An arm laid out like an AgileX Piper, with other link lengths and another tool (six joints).
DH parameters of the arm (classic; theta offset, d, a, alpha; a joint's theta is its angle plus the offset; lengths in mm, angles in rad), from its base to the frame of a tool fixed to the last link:
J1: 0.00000 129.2 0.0 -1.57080
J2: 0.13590 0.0 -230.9 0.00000
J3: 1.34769 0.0 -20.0 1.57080
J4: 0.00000 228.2 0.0 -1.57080
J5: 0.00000 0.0 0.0 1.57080
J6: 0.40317 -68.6 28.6 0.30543
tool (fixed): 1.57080 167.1 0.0 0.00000
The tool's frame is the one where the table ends.
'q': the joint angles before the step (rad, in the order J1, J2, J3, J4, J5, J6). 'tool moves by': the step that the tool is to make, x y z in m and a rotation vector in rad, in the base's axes. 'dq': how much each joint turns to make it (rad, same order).
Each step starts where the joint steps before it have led.
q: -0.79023, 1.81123, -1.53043, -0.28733, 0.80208, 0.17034
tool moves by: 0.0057, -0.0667, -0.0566, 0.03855, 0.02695, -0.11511
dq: -0.11494, 0.33924, -0.27072, 0.00006, -0.02120, 0.00732
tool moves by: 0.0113, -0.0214, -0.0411, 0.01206, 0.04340, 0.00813
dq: -0.00466, 0.18294, -0.12947, -0.03003, -0.01784, 0.00102
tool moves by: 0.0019, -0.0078, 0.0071, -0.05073, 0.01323, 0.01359
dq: 0.00106, 0.01464, -0.04697, -0.04359, 0.00049, 0.00020
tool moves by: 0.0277, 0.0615, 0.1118, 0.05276, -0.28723, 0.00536
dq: 0.09588, -0.27273, -0.07211, 0.24985, 0.20388, 0.01832
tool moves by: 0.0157, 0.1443, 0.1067, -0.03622, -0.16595, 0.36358
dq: 0.35386, -0.39080, 0.08375, 0.07387, 0.15264, -0.00798
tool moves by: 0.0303, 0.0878, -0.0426, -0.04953, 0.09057, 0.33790
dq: 0.34724, -0.07397, 0.29109, -0.07313, -0.14472, 0.00080
